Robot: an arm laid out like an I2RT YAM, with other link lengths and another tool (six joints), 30 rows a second.
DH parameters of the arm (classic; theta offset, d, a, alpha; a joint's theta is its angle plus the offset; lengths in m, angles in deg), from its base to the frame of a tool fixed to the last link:
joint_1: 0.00 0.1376 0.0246 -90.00
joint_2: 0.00 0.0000 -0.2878 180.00
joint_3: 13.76 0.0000 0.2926 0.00
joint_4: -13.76 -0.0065 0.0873 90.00
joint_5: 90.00 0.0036 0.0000 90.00
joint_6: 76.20 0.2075 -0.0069 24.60
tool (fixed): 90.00 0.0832 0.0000 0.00
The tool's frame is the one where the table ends.
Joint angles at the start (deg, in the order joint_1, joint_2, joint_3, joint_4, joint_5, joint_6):
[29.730, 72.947, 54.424, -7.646, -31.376, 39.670]
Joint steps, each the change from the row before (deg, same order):
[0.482, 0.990, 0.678, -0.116, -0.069, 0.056]
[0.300, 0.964, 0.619, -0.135, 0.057, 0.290]
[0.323, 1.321, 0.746, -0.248, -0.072, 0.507]
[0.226, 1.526, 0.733, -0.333, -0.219, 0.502]
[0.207, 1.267, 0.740, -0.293, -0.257, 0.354]
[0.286, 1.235, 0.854, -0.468, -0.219, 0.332]
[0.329, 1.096, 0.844, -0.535, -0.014, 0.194]
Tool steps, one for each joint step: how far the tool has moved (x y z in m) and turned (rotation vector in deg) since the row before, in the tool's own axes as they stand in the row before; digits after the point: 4 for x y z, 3 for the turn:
[0.0038, -0.0022, 0.0039, 0.629, 0.242, -0.182]
[0.0014, -0.0017, 0.0042, 0.653, -0.022, 0.168]
[0.0012, -0.0037, 0.0061, 1.117, -0.027, 0.378]
[0.0000, -0.0053, 0.0075, 1.412, -0.088, 0.453]
[0.0010, -0.0035, 0.0057, 1.080, 0.043, 0.275]
[0.0017, -0.0035, 0.0053, 1.113, 0.042, 0.217]
[0.0015, -0.0029, 0.0048, 0.929, -0.094, 0.091]

